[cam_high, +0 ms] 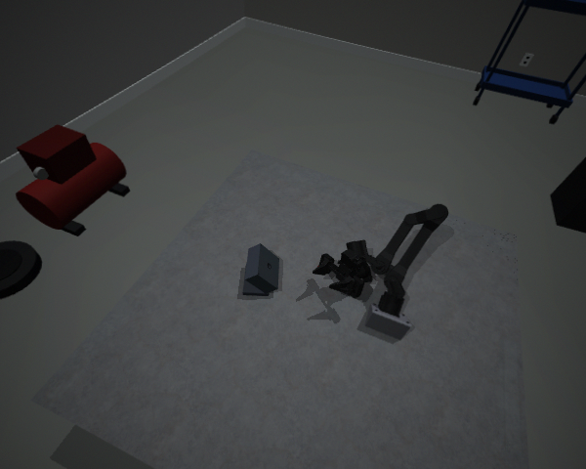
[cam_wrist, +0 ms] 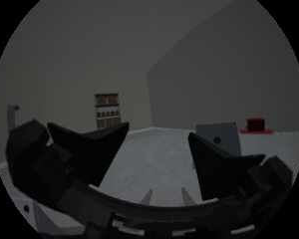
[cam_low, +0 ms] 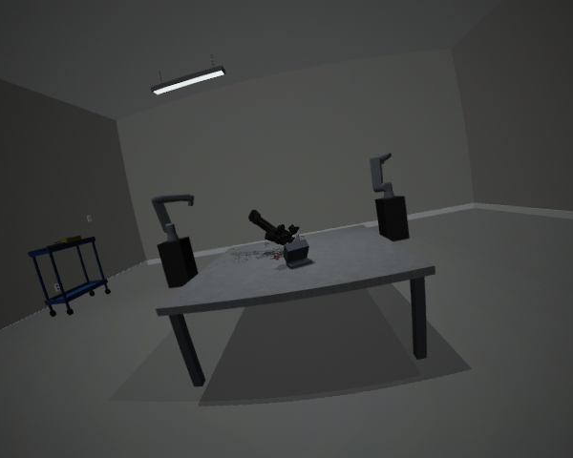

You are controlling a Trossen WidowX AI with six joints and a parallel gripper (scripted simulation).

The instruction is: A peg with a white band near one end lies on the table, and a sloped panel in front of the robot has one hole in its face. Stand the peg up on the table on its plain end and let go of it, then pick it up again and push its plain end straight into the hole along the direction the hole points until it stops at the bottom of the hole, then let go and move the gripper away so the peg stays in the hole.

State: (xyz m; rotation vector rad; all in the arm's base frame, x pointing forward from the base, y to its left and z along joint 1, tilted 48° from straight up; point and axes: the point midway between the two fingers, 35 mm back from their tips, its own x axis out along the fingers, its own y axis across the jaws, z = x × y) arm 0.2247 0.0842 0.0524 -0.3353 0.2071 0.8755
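My gripper tip is 1 cm short of the red peg, 16 cm to the left of it and 16 cm above it. Round my gripper tip: dark sloped panel (21 cm ahead, 2 cm to the right, 9 cm below).
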